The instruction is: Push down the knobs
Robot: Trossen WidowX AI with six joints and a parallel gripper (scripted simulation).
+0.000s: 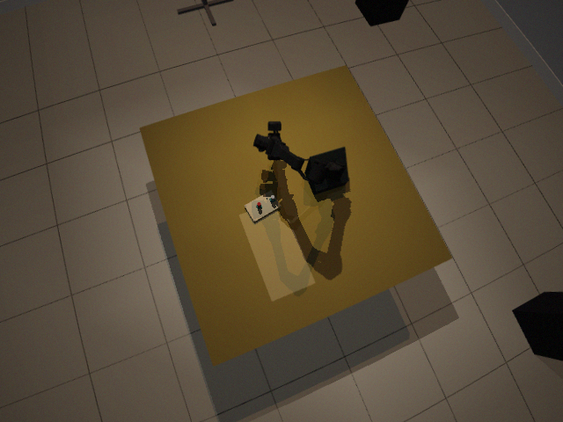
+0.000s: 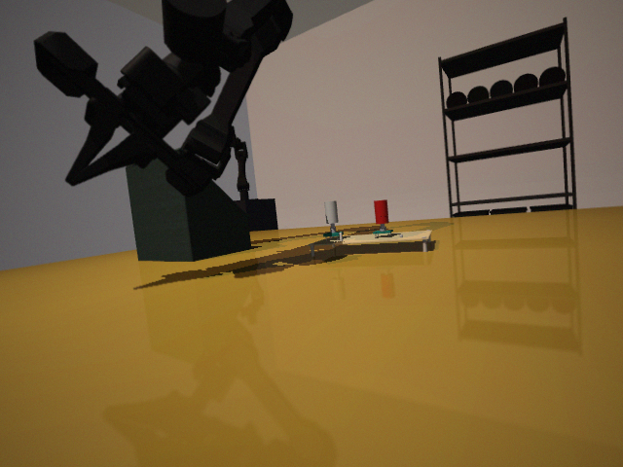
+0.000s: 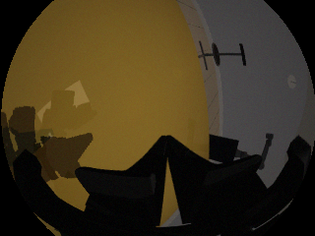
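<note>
Now: gripper tip 110 mm short of the white knob, 290 mm to the right of it and 60 mm above it. Round my gripper tip: red knob (190 mm ahead, 300 mm to the left, 60 mm below).
</note>
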